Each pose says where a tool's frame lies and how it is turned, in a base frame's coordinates. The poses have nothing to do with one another.
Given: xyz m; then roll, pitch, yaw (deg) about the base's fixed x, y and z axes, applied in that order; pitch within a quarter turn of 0, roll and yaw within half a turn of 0.
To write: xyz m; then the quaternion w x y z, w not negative. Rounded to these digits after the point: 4 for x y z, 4 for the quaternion.
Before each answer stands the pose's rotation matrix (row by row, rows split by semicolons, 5 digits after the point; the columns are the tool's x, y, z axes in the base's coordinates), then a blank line. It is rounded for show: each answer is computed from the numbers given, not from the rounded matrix.
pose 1, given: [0.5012 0.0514 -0.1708 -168.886 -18.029 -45.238]
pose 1, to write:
0.66959 -0.65471 0.35072; -0.67518 -0.73332 -0.07990; 0.30950 -0.18330 -0.93307

[0.5012 0.0514 -0.1708 0.0283 -0.9132 0.3641 -0.1807]
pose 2, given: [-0.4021 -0.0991 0.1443 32.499 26.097 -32.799]
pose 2, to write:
0.75488 0.65553 0.02081; -0.48647 0.58091 -0.65260; -0.43989 0.48251 0.75742

[-0.4021 -0.0991 0.1443 0.8794 0.3227 0.1310 -0.3247]
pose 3, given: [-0.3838 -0.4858 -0.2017 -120.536 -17.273 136.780]
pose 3, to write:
-0.69586 0.16157 -0.69976; 0.65392 0.54539 -0.52435; 0.29692 -0.82247 -0.48517

[-0.3838 -0.4858 -0.2017 0.3018 -0.2469 -0.8256 0.4078]
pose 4, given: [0.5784 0.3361 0.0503 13.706 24.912 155.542]
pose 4, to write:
-0.82557 -0.49309 -0.27441; 0.37550 -0.84302 0.38511; -0.42123 0.21489 0.88113

[0.5784 0.3361 0.0503 0.2305 -0.1846 0.1592 0.9420]
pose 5, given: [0.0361 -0.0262 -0.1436 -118.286 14.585 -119.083]
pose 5, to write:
-0.47041 -0.30634 0.82757; -0.84575 0.42413 -0.32375; -0.25182 -0.85222 -0.45860

[0.0361 -0.0262 -0.1436 0.3518 -0.3755 0.7670 -0.3833]
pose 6, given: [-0.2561 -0.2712 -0.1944 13.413 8.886 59.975]
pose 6, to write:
0.49437 -0.82426 0.27602; 0.85542 0.51775 0.01402; -0.15447 0.22918 0.96105

[-0.2561 -0.2712 -0.1944 0.8621 0.0624 0.1248 0.4871]
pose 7, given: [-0.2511 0.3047 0.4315 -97.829 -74.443 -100.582]
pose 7, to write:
-0.04925 -0.30917 0.94973; -0.26364 -0.91314 -0.31093; 0.96336 -0.26570 -0.03653

[-0.2511 0.3047 0.4315 0.0164 0.6893 -0.2078 0.6939]
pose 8, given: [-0.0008 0.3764 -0.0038 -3.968 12.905 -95.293]
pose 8, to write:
-0.08992 0.99477 0.04835; -0.97059 -0.07664 -0.22823; -0.22334 -0.06745 0.97241

[-0.0008 0.3764 -0.0038 0.6719 0.0598 0.1011 -0.7313]
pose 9, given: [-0.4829 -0.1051 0.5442 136.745 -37.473 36.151]
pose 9, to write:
0.64084 0.09301 0.76202; 0.46818 -0.83402 -0.29192; 0.60839 0.54384 -0.57802

[-0.4829 -0.1051 0.5442 0.2392 0.8736 0.1606 0.3922]
